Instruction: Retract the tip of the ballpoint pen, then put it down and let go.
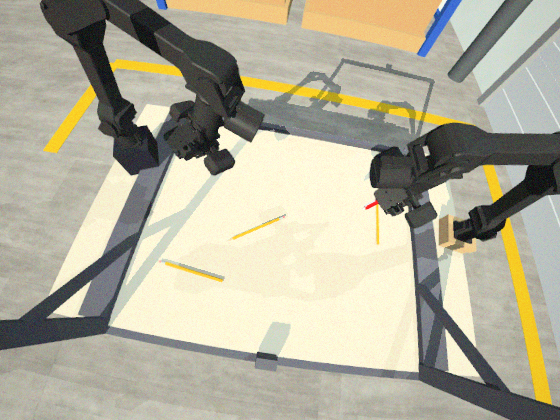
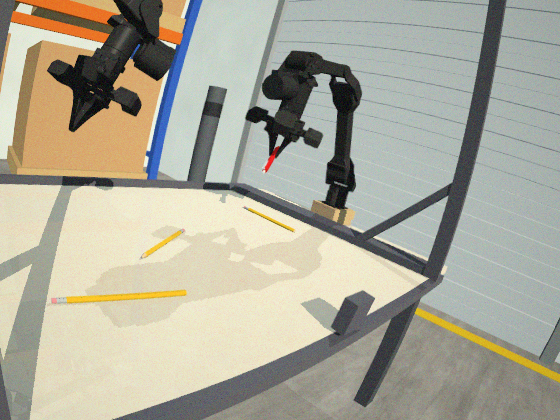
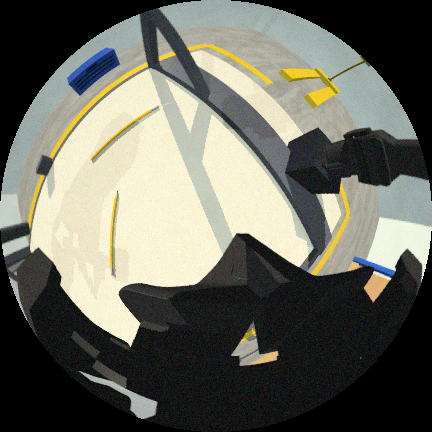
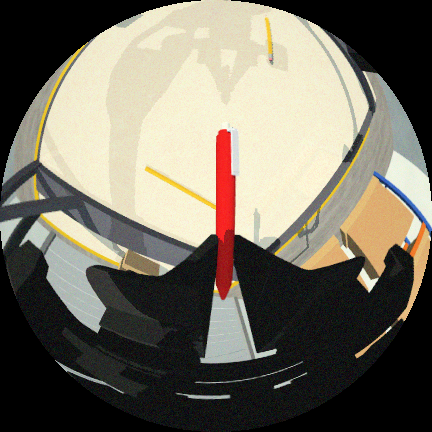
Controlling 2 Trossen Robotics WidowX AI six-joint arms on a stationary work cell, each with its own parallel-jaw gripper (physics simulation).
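Places are measured from the left arm's base along level axes (x ahead, y left, z up), in metres.
Where they show: left gripper, between the fingertips: (image 1: 197, 157) (image 2: 71, 131) (image 3: 240, 238); right gripper, between the fingertips: (image 2: 273, 156) (image 4: 224, 240); left arm's base, origin of its link: (image 1: 130, 140) (image 3: 330, 159); right arm's base, origin of its link: (image 1: 462, 232) (image 2: 334, 205).
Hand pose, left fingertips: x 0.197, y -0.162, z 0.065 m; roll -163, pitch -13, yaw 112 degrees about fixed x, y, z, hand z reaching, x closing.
Things, the pixels of their centre, and the offset from my left fingertips. "*": a spot on its surface instead. Level surfaces: height alone.
- red ballpoint pen, middle of its body: (image 4: 226, 221) (image 2: 271, 157) (image 1: 385, 196) dx +0.450, dy -0.220, dz -0.006 m
- cream table top, height of its surface: dz -0.171 m
- right edge, a spot on its surface: (image 2: 269, 219) (image 1: 376, 219) * dx +0.504, dy -0.237, dz -0.168 m
- small block, middle of its body: (image 2: 353, 312) (image 1: 266, 361) (image 3: 43, 165) dx +0.052, dy -0.512, dz -0.140 m
A red ballpoint pen (image 1: 371, 205) (image 2: 271, 160) (image 4: 224, 181) with a white clip is held in my right gripper (image 1: 381, 203) (image 2: 277, 151) (image 4: 224, 240). The gripper is shut on the pen's lower barrel and holds it in the air above the right edge of the cream table top (image 1: 320, 292) (image 2: 237, 317). The pen's clip end points away from the fingers, down toward the table. My left gripper (image 1: 182, 147) (image 2: 74, 124) (image 3: 240, 238) is shut and empty. It hangs high over the table's far left corner, far from the pen.
Three yellow pencils lie on the table: one in the middle (image 1: 258, 227) (image 2: 162, 243), one at the front left (image 1: 192, 270) (image 2: 128, 297), and one by the right edge (image 1: 377, 225) (image 2: 269, 219) below the pen. A dark frame (image 1: 416, 267) rims the table, with a small block (image 1: 266, 360) (image 2: 352, 310) on its front edge.
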